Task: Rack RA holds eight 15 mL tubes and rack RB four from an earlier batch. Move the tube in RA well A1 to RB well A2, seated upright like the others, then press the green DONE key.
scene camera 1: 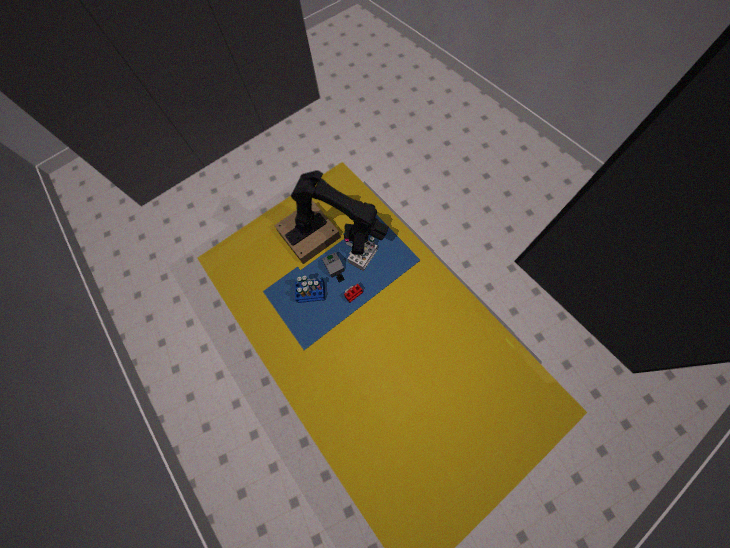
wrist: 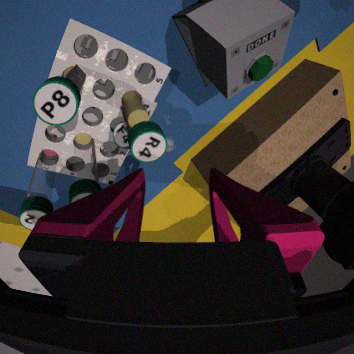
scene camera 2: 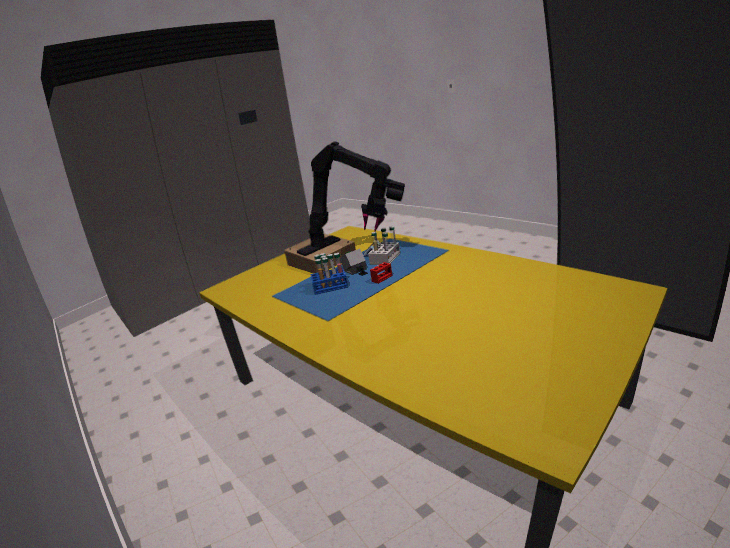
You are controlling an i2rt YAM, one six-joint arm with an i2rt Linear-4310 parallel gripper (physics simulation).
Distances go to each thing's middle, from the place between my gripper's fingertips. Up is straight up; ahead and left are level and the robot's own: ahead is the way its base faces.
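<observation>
There is the grey box with green DONE button (wrist: 231,51), and I find it 20 mm ahead of my hand, 110 mm to the right of it and 90 mm below it.
</observation>
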